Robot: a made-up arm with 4 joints.
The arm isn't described. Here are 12 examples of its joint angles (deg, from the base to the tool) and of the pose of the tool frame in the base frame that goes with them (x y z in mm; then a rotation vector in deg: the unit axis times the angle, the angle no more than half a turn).
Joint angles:
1: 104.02 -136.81 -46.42 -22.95
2: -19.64 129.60 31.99 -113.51
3: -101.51 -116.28 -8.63 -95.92
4: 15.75 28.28 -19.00 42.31
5: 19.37 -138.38 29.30 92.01
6: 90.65 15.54 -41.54 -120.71
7: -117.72 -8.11 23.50 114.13
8: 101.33 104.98 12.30 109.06
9: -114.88 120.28 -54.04 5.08
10: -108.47 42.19 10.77 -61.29
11: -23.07 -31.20 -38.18 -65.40
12: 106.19 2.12 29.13 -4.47
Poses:
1: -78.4 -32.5 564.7 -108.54 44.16 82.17
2: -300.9 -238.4 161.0 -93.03 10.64 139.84
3: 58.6 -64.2 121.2 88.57 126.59 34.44
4: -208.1 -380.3 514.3 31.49 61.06 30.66
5: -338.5 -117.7 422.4 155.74 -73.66 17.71
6: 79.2 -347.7 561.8 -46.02 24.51 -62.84
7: 33.3 -267.8 84.0 -55.14 -26.74 -13.13
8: -87.6 -333.2 678.2 121.47 74.92 21.69
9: 225.3 -317.7 337.2 20.31 -22.64 129.42
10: 52.9 -361.4 84.5 95.20 -137.17 11.96
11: -263.2 -211.3 457.3 -16.10 -49.66 -39.75
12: 129.2 -300.9 671.7 -1.18 74.06 2.58
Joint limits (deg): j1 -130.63..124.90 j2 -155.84..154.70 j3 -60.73..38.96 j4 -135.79..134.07
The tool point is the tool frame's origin. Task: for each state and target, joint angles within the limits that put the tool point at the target. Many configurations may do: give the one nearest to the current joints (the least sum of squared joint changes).
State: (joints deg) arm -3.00 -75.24 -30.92 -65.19
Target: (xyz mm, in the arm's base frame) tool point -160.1 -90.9 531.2
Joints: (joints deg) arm 15.06 -71.19 -46.46 -63.39
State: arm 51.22 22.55 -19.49 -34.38
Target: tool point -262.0 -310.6 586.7
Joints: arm 23.33 5.09 9.76 -37.56
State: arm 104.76 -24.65 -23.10 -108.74
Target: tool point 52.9 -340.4 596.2
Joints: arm 81.16 13.04 -34.19 -108.38
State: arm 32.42 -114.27 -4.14 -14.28
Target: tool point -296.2 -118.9 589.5
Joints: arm 48.48 -146.32 30.73 -18.62
